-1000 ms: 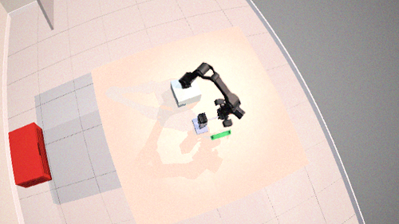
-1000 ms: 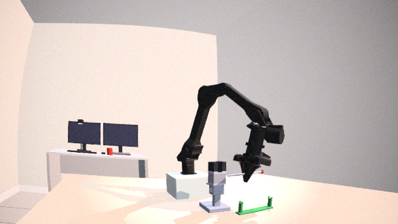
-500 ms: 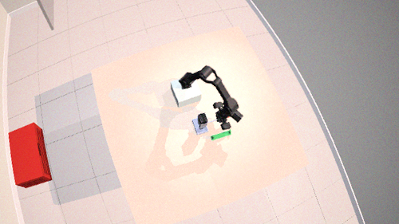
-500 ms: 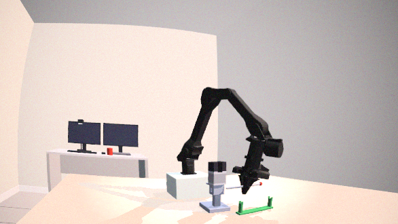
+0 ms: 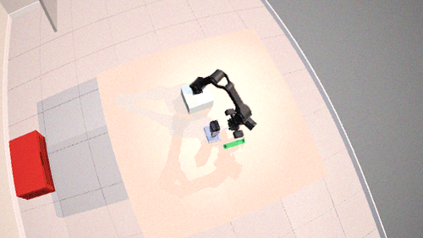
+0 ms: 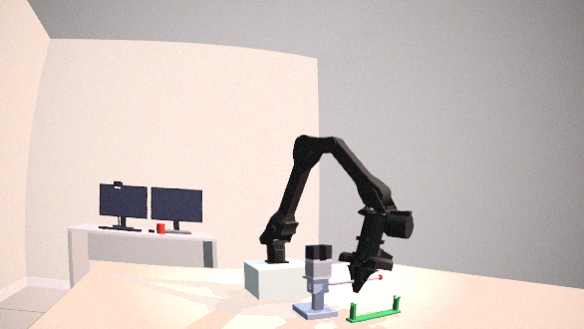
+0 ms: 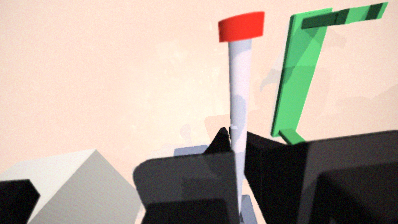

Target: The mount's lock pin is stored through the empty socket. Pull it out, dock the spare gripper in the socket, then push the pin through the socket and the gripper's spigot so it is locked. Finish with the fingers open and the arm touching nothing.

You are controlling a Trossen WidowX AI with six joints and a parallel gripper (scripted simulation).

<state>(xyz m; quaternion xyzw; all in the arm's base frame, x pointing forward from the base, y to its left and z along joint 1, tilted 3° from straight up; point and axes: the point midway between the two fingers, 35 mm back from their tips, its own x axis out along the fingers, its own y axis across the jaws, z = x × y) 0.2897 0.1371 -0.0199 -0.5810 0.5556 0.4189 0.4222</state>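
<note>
My gripper tip is now 100 mm to the left of the socket and 10 mm past it. Round my gripper tip: spare gripper 100 mm to the right, 80 mm above; green rack 90 mm ahead, 20 mm below, 10 mm to the left.
</note>
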